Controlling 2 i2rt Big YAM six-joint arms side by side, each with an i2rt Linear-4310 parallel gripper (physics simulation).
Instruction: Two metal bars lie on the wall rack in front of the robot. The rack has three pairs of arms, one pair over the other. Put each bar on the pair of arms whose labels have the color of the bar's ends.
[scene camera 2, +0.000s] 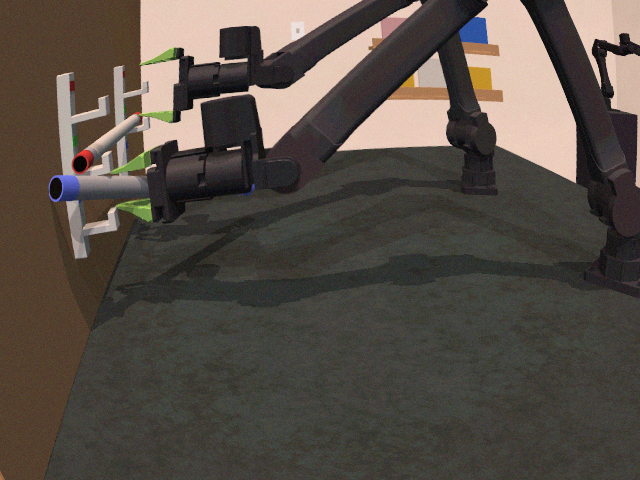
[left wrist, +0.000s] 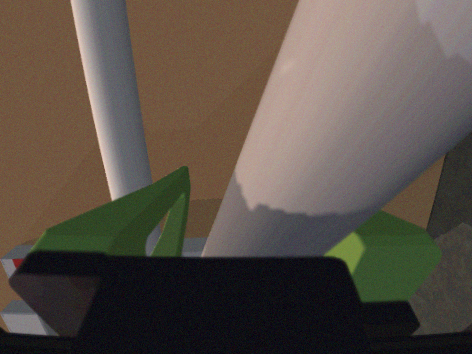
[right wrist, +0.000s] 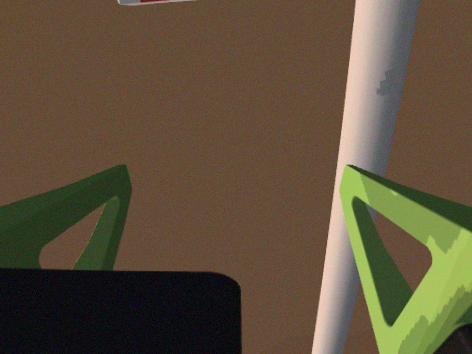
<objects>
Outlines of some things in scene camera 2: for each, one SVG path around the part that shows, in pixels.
My left gripper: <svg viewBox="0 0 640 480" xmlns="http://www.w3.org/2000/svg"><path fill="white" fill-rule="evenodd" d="M209 153L171 158L171 155L179 151L178 141L171 140L140 154L128 164L114 169L110 174L144 169L152 164L156 164L156 167L151 167L147 170L150 198L120 203L115 207L119 210L130 212L149 223L159 222L162 218L163 224L173 223L186 209L185 203L177 204L177 201L212 197L206 190L206 182L200 182L200 174L205 174L205 162Z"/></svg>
My right gripper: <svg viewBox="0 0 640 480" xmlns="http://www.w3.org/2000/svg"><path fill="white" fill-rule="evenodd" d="M220 64L191 68L191 65L194 65L194 57L184 56L184 48L180 47L170 48L157 57L141 63L140 66L179 59L179 83L173 86L172 111L149 112L139 114L139 116L153 117L168 123L181 121L181 111L193 109L191 97L221 94L218 87L219 82L214 82L214 77L219 76Z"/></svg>
</objects>
